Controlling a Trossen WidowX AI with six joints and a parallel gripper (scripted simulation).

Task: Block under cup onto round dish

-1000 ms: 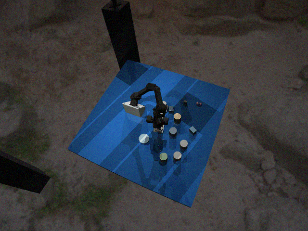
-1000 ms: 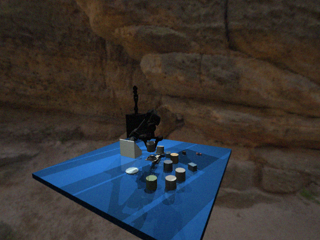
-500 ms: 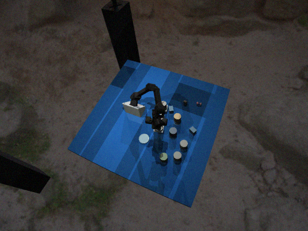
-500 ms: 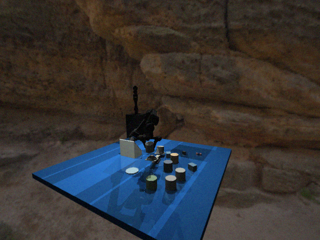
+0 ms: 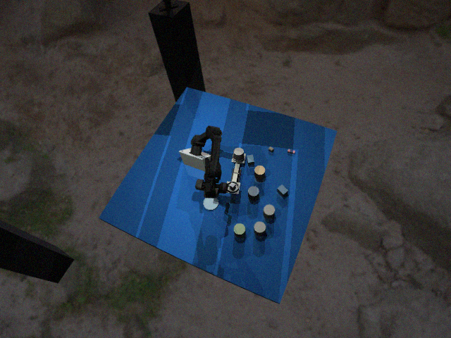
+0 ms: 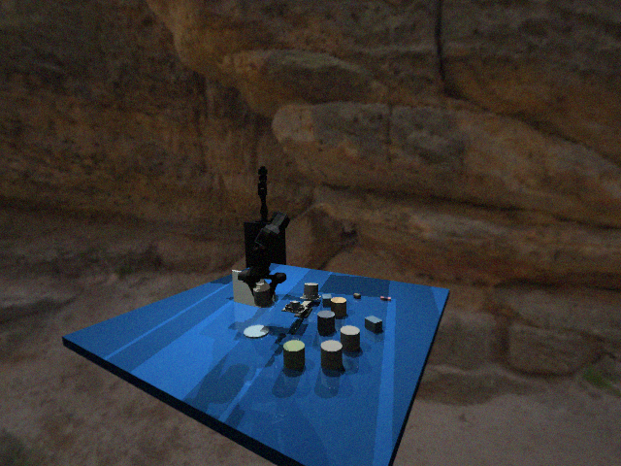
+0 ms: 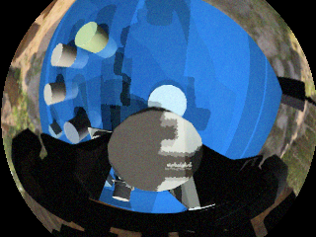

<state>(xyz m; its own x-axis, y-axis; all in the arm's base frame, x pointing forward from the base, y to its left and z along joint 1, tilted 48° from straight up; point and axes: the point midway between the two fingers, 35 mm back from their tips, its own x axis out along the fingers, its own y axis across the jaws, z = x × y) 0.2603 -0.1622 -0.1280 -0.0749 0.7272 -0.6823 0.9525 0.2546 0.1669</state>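
Now: gripper tip 140 mm above the round dish, 20 mm to the left of it and 20 mm past it. Round my gripper tip: small balance: 230 mm to the left, 110 mm below, 40 mm ahead.
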